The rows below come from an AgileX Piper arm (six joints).
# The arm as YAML. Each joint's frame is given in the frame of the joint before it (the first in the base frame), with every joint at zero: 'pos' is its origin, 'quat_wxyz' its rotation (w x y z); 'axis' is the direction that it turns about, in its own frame. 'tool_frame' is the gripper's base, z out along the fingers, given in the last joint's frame.
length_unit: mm
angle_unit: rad
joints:
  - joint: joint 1
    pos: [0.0, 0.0, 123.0]
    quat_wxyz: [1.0, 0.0, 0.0, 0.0]
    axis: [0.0, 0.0, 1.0]
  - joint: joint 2
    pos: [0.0, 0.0, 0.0]
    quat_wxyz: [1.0, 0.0, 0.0, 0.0]
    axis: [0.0, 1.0, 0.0]
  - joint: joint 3
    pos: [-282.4, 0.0, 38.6]
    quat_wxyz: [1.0, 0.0, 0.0, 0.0]
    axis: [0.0, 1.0, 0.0]
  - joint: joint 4
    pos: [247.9, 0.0, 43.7]
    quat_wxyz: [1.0, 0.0, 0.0, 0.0]
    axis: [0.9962, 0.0, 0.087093]
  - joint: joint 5
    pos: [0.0, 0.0, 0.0]
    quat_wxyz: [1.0, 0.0, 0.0, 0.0]
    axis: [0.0, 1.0, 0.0]
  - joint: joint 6
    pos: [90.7, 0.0, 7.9]
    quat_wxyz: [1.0, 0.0, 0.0, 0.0]
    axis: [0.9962, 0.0, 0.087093]
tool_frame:
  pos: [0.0, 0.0, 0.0]
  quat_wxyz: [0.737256, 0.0, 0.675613, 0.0]
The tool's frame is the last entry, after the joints.
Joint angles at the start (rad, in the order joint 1, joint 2, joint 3, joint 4, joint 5, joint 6):
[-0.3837, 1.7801, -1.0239, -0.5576, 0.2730, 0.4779]
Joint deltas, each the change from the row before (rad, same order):
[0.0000, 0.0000, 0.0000, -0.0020, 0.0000, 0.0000]
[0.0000, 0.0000, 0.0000, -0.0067, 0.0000, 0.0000]
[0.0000, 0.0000, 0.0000, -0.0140, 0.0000, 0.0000]
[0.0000, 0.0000, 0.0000, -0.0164, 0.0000, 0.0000]
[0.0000, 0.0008, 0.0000, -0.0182, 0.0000, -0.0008]
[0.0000, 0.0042, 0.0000, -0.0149, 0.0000, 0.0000]
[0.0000, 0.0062, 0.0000, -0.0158, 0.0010, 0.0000]
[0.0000, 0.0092, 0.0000, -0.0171, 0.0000, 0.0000]
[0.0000, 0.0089, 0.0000, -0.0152, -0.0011, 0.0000]
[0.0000, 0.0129, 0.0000, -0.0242, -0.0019, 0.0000]
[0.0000, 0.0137, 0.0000, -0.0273, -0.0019, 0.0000]
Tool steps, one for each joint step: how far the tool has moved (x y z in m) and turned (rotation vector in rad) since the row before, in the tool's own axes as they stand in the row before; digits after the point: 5 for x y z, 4 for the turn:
[-0.00002, -0.00004, 0.00000, 0.0005, -0.0002, -0.0019]
[-0.00008, -0.00015, 0.00000, 0.0016, -0.0008, -0.0065]
[-0.00016, -0.00030, 0.00000, 0.0034, -0.0017, -0.0135]
[-0.00019, -0.00036, 0.00000, 0.0039, -0.0020, -0.0158]
[-0.00007, -0.00034, 0.00025, 0.0043, -0.0015, -0.0184]
[0.00056, -0.00003, 0.00133, 0.0030, 0.0023, -0.0150]
[0.00098, 0.00008, 0.00196, 0.0034, 0.0050, -0.0162]
[0.00140, 0.00035, 0.00290, 0.0027, 0.0068, -0.0180]
[0.00128, 0.00046, 0.00280, 0.0016, 0.0058, -0.0161]
[0.00180, 0.00068, 0.00405, 0.0024, 0.0078, -0.0255]
[0.00190, 0.00076, 0.00429, 0.0026, 0.0081, -0.0287]

